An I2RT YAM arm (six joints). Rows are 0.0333 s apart.
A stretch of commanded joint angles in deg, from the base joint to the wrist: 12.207 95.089 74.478 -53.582 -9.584 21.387; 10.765 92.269 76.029 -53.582 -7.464 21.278; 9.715 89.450 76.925 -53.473 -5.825 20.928; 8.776 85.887 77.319 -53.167 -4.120 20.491; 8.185 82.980 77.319 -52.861 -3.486 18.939; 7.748 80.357 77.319 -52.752 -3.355 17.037; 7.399 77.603 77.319 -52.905 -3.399 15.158; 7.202 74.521 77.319 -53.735 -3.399 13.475; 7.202 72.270 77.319 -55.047 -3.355 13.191; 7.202 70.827 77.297 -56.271 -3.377 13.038; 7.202 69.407 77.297 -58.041 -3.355 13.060; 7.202 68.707 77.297 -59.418 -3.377 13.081; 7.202 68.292 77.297 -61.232 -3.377 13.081; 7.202 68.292 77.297 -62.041 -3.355 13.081; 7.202 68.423 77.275 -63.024 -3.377 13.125; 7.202 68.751 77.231 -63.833 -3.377 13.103; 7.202 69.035 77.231 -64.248 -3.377 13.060; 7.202 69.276 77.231 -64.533 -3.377 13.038; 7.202 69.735 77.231 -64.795 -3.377 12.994; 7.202 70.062 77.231 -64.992 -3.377 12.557; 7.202 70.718 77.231 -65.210 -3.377 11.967
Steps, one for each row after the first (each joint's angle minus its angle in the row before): -1.442 -2.820 1.551 0.000 2.120 -0.109; -1.050 -2.819 0.896 0.109 1.639 -0.350; -0.939 -3.563 0.394 0.306 1.705 -0.437; -0.591 -2.907 0.000 0.306 0.634 -1.552; -0.437 -2.623 0.000 0.109 0.131 -1.902; -0.349 -2.754 0.000 -0.153 -0.044 -1.879; -0.197 -3.082 0.000 -0.830 0.000 -1.683; 0.000 -2.251 0.000 -1.312 0.044 -0.284; 0.000 -1.443 -0.022 -1.224 -0.022 -0.153; 0.000 -1.420 0.000 -1.770 0.022 0.022; 0.000 -0.700 0.000 -1.377 -0.022 0.021; 0.000 -0.415 0.000 -1.814 0.000 0.000; 0.000 0.000 0.000 -0.809 0.022 0.000; 0.000 0.131 -0.022 -0.983 -0.022 0.044; 0.000 0.328 -0.044 -0.809 0.000 -0.022; 0.000 0.284 0.000 -0.415 0.000 -0.043; 0.000 0.241 0.000 -0.285 0.000 -0.022; 0.000 0.459 0.000 -0.262 0.000 -0.044; 0.000 0.327 0.000 -0.197 0.000 -0.437; 0.000 0.656 0.000 -0.218 0.000 -0.590
